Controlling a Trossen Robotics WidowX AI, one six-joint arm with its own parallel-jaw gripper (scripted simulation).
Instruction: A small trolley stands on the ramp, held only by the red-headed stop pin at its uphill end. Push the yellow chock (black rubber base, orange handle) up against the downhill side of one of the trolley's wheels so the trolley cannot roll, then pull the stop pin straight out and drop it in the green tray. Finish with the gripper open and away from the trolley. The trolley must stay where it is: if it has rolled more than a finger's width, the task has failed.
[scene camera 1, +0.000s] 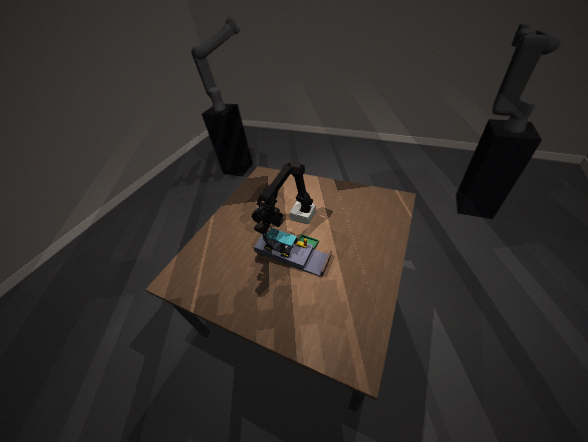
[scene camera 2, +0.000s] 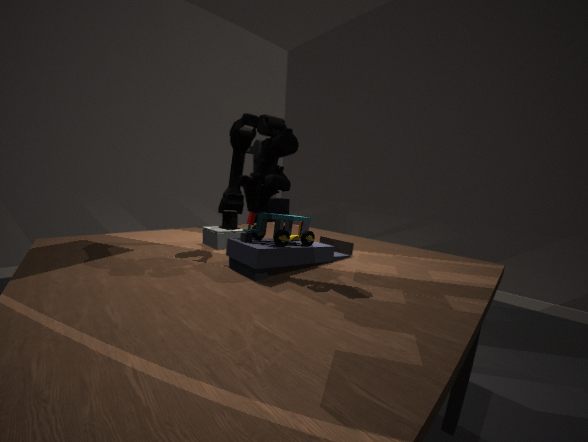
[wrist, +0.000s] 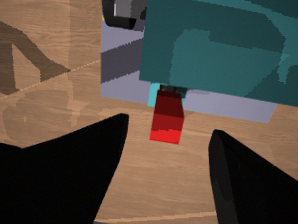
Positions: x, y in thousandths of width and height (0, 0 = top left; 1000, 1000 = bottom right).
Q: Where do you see my gripper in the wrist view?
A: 569, 587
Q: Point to my gripper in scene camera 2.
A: At 431, 481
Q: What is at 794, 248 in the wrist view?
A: A teal trolley.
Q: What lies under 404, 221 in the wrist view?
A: A grey ramp.
